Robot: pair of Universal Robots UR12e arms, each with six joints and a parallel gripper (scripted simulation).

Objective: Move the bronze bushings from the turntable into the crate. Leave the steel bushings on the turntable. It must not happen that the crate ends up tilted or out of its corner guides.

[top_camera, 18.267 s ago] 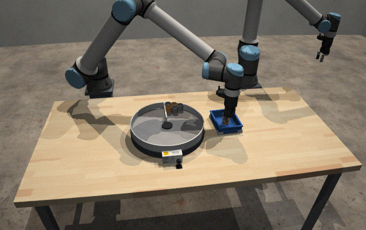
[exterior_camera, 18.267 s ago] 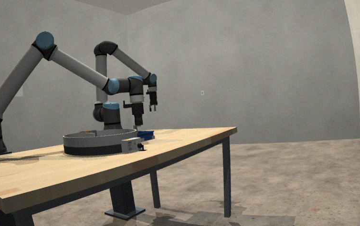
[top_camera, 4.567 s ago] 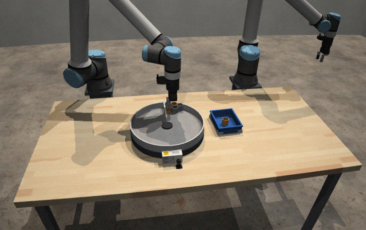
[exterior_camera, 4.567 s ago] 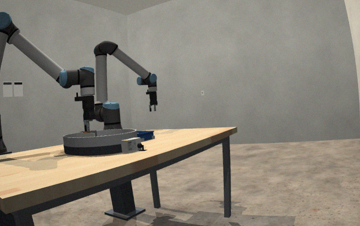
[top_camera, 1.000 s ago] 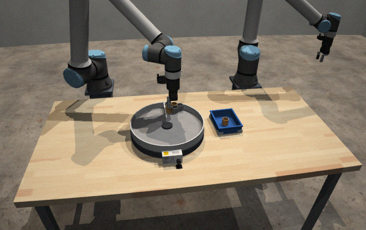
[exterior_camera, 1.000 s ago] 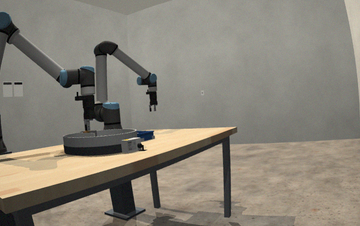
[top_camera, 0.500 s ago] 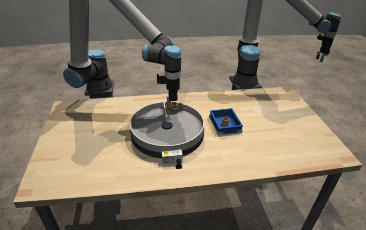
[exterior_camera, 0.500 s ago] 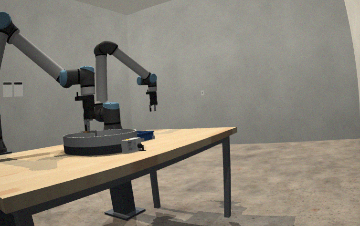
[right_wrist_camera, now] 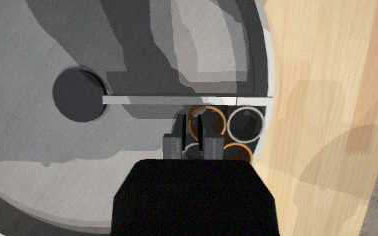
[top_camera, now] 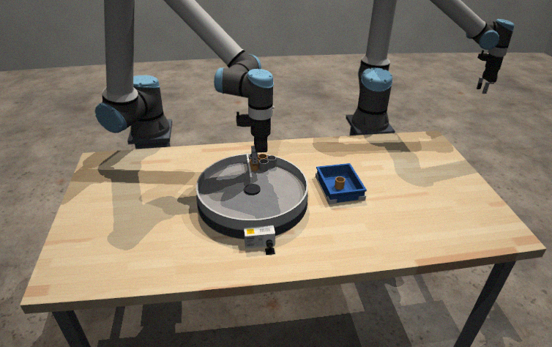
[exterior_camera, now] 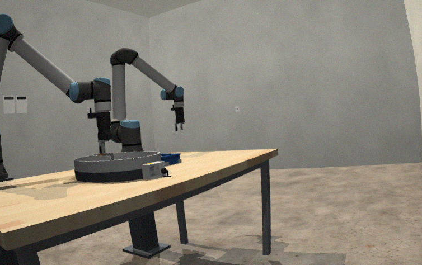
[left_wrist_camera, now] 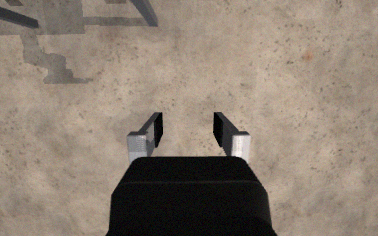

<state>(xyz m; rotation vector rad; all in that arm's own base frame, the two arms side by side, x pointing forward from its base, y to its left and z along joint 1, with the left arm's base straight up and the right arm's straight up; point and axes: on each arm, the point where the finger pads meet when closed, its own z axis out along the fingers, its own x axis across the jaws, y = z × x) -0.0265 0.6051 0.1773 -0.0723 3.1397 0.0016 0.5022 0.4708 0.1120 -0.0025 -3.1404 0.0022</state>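
Note:
Now: right hand 70 mm short of the blue crate, 340 mm to the right of it and 90 mm above it.

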